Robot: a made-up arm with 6 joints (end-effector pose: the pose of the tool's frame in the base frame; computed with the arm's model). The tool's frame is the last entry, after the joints. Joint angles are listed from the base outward.
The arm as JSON. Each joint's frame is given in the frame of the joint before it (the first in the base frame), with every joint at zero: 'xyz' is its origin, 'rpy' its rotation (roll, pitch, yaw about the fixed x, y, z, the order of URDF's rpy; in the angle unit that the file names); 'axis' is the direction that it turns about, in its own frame. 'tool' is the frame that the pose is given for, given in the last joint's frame.
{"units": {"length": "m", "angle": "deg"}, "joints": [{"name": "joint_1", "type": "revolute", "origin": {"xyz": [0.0, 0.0, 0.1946], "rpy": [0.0, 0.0, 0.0]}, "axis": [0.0, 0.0, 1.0]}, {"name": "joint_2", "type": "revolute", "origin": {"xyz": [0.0, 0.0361, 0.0], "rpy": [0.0, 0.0, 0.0]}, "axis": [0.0, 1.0, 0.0]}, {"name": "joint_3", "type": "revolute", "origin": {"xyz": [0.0, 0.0, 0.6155], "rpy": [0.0, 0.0, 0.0]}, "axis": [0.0, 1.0, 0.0]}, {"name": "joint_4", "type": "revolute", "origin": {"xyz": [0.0, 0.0, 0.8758], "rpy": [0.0, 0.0, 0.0]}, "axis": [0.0, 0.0, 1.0]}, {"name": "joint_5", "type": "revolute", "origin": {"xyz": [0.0, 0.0, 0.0], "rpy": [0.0, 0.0, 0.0]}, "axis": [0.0, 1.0, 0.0]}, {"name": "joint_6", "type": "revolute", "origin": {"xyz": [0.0, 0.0, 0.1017], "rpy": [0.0, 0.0, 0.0]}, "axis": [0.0, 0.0, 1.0]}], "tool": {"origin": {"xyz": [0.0, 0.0, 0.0], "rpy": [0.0, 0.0, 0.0]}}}
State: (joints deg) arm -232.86 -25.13 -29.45 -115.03 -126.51 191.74
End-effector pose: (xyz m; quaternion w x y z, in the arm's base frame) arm 0.4590 -0.7885 1.2525 0.2446 -0.7057 -0.1892 0.6375
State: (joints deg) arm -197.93 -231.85 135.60 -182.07 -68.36 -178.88
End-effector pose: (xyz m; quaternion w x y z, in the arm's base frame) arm 0.4030 -0.1647 -0.1911 0.1442 0.2406 -0.0222 0.9596
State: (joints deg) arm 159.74 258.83 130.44 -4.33 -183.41 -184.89
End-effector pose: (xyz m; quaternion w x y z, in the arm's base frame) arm 0.1941 -0.1096 0.7478 0.2206 0.1662 0.9604 -0.0383
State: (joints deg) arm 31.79 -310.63 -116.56 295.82 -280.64 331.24
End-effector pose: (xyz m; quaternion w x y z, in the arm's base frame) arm -0.2611 -0.2252 0.9823 0.8462 0.3941 0.3341 -0.1306
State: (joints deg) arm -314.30 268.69 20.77 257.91 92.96 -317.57
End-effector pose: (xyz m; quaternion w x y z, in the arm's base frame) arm -0.9627 -1.0771 0.4505 0.5207 0.7658 0.1441 0.3487
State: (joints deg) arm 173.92 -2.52 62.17 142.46 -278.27 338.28
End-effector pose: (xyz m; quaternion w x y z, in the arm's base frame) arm -0.7074 -0.0226 1.3283 0.8765 0.2762 0.2209 -0.3265
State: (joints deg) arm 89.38 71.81 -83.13 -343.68 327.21 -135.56
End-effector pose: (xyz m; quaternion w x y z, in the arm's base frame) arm -0.0169 0.3444 1.3190 0.8986 0.3334 0.1665 -0.2315
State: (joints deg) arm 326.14 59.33 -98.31 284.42 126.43 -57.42
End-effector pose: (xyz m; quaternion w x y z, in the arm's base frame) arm 0.0028 -0.0538 1.1552 0.3437 0.4835 0.6588 -0.4627
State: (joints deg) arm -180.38 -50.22 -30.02 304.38 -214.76 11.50
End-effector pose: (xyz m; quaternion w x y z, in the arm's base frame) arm 1.2483 0.0035 0.7550 0.2518 0.4282 -0.4771 -0.7250
